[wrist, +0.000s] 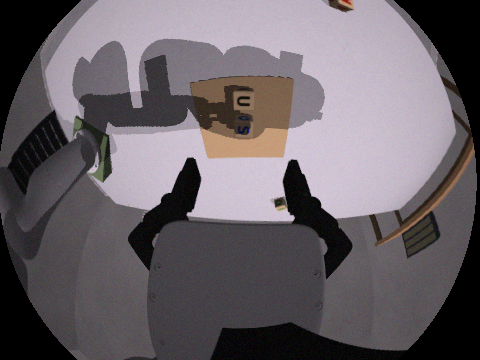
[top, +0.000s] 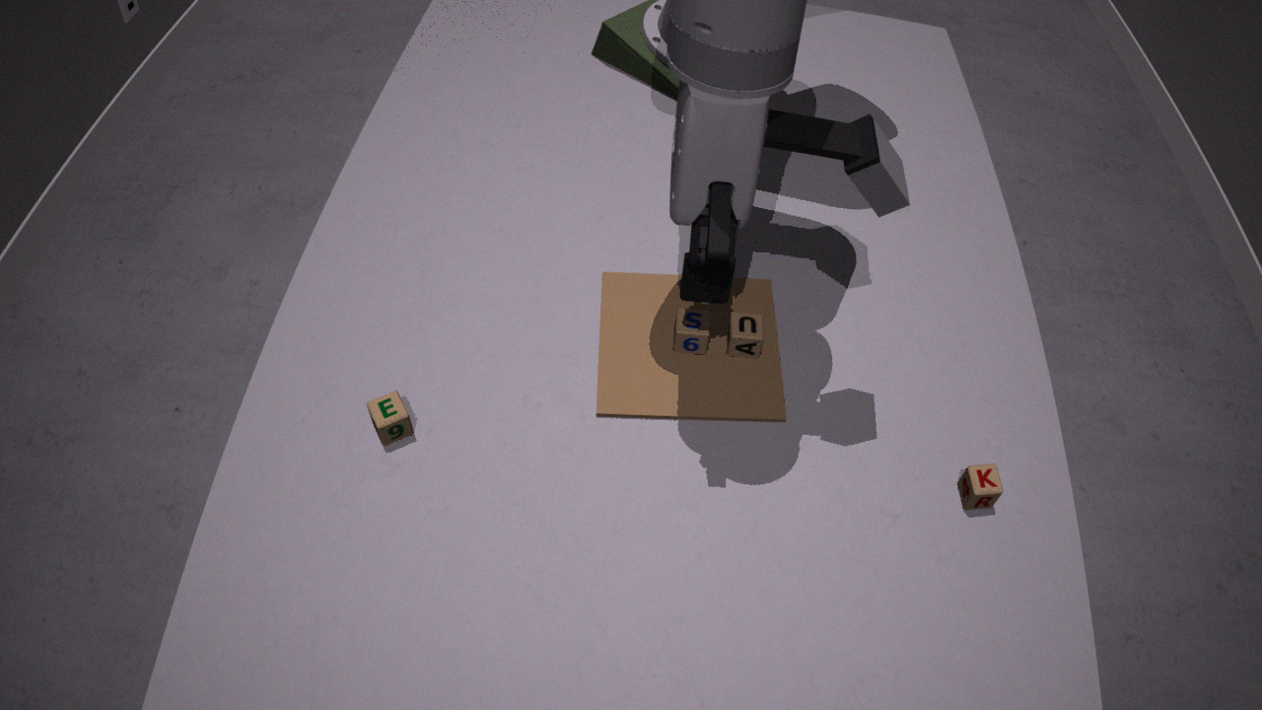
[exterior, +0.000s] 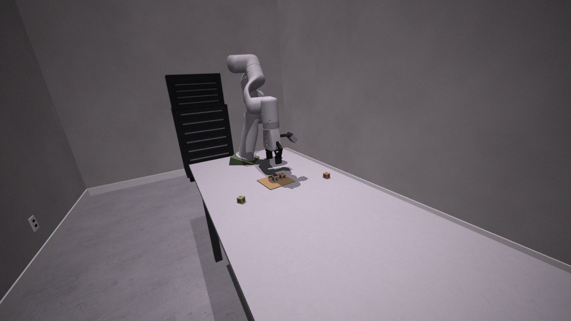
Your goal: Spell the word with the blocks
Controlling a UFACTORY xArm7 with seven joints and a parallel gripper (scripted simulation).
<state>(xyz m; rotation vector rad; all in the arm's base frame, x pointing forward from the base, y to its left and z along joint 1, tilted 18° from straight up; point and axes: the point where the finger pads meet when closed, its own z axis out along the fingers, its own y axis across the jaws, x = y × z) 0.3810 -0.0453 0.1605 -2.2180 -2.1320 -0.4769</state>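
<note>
The E block is 220 mm to the right of my hand, 100 mm below it and 100 mm ahead of it. From my hand the other things lie so: U block: 100 mm below, 40 mm to the left; then tan mat: 110 mm below; then S block: 100 mm below.
</note>
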